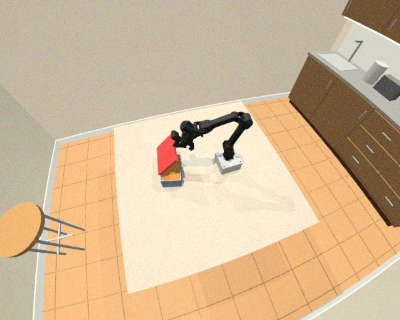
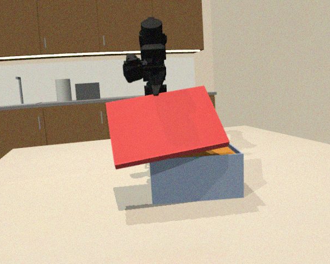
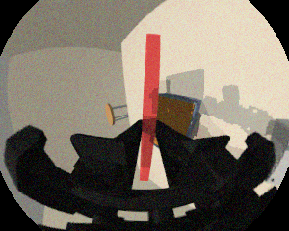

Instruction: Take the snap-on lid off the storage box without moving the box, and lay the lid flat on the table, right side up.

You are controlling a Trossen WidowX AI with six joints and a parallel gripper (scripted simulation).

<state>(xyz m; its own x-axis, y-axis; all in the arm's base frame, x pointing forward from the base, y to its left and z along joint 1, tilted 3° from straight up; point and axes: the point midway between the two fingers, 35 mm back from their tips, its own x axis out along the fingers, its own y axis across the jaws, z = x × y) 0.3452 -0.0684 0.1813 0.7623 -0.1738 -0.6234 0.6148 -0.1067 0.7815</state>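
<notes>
Right now my gripper tip is 60 mm short of the red lid and 50 mm above it. Round my gripper tip: blue-grey storage box (180 mm below, 70 mm to the left, 50 mm ahead).
</notes>
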